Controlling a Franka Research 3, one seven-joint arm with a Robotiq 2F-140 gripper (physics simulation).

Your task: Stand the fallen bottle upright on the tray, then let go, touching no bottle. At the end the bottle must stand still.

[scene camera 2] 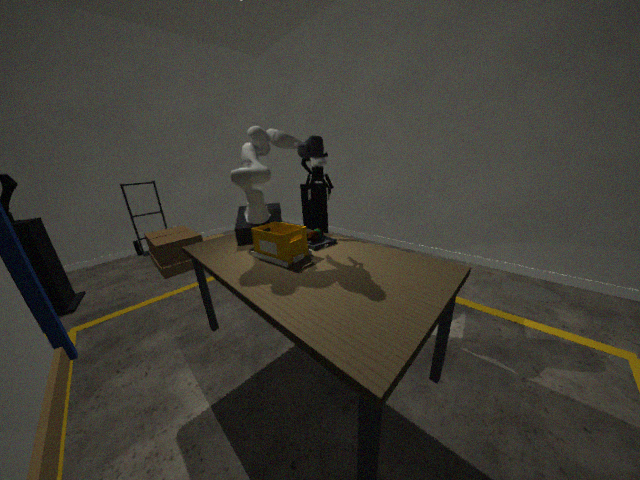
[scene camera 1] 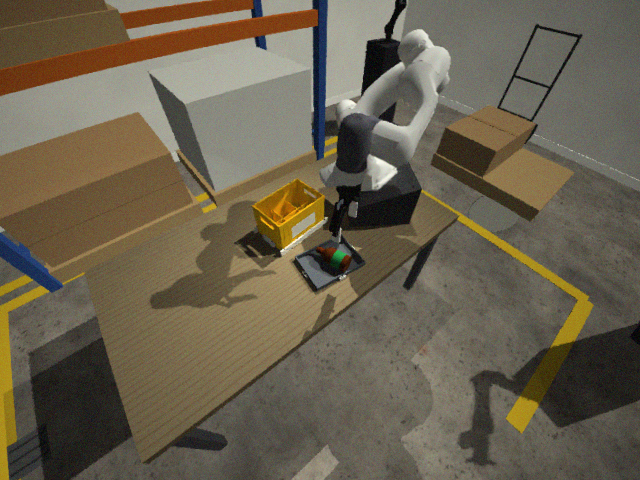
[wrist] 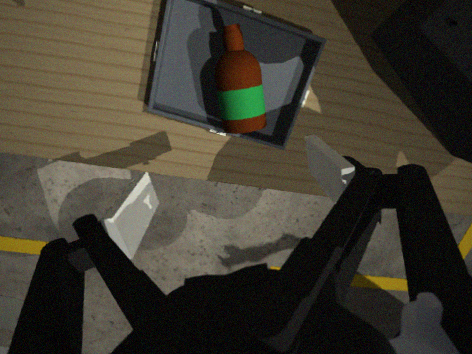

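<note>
The fallen bottle (scene camera 1: 339, 257) (scene camera 2: 314, 233) (wrist: 241, 75) is brown-red with a green band. It lies on its side in the grey, low-walled tray (scene camera 1: 313, 271) (scene camera 2: 326, 242) (wrist: 172, 75). In the wrist view its neck points to the top and its base is by the tray's lower wall. In scene camera 1 the neck points left. My gripper (scene camera 1: 343, 224) (scene camera 2: 319, 195) (wrist: 228, 171) is open and empty, above the tray area. In the wrist view its two pale finger pads stand wide apart, below the bottle in the picture, and touch neither bottle nor tray.
A yellow crate (scene camera 1: 302, 225) (scene camera 2: 279, 244) stands beside the tray on a pale-edged base and holds orange-brown items. The black robot base (scene camera 1: 395, 204) stands on the table (scene camera 1: 206, 351) (scene camera 2: 361, 310) behind the tray. In the wrist view the table's edge passes below the tray.
</note>
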